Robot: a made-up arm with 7 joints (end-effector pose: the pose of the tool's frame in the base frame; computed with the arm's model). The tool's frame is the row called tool. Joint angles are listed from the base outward.
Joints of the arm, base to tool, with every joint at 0 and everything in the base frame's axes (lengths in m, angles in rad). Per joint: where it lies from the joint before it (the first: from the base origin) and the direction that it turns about. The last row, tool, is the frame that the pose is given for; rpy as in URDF.
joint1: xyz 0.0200 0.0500 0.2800 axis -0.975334 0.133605 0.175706
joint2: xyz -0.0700 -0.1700 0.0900 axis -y
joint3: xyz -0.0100 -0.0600 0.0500 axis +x
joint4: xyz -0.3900 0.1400 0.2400 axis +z
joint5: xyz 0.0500 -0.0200 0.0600 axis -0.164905 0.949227 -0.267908
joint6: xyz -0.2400 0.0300 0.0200 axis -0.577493 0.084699 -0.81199
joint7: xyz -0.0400 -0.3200 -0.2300 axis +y
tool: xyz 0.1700 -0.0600 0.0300 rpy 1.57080 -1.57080 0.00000
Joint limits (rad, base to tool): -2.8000..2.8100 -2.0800..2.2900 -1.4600..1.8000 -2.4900..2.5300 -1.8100..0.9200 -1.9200..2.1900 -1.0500..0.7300
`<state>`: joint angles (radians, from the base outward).
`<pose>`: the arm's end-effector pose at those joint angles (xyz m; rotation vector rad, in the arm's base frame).
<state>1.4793 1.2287 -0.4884 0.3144 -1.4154 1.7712 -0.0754</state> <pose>0.0195 -0.4398 0.7620 0.0174 1.3547 -2.1800</pose>
Working (the frame after each row of the table, in the pose's form):
after joint1: 0.0200 0.0500 0.2800 -1.4428 0.1976 0.2599
after joint2: 0.0009 0.1171 0.4724 -1.0630 -0.7984 1.0784
after joint3: -0.0299 0.1151 0.5449 -1.4692 -1.0939 0.9015
after joint4: -0.3487 -0.1907 0.3600 -1.6696 -0.8751 1.1180
after joint5: -0.3895 -0.1214 0.3542 -0.7229 -1.1250 2.5699
after joint6: -0.1974 -0.2514 0.4257 -0.0633 -1.8626 0.6923
after joint7: 0.1077 -0.4321 0.6021 -0.0377 -1.9347 0.7032

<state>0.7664 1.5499 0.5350 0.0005 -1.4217 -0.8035 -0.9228</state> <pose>-0.2998 -0.2405 0.5603 -0.0074 -0.1103 -0.4417</pose>
Working (the frame after each row of the table, in the pose's form):
after joint1: 0.0200 0.0500 0.2800 -0.7475 0.1024 0.1347
after joint2: -0.0181 -0.0178 0.4693 -0.4784 -1.3673 0.6735
after joint3: -0.0585 -0.0718 0.5101 -0.0497 -1.1267 0.9987
after joint4: -0.3574 -0.3599 0.2715 -0.0500 -1.1268 0.9991
after joint5: -0.3874 -0.3633 0.3463 0.7227 -2.2487 1.5446
after joint6: -0.2069 -0.3190 0.1902 -0.1080 2.0226 -2.1095
after joint7: -0.2479 -0.0759 0.5002 -0.8895 1.4333 -1.5807

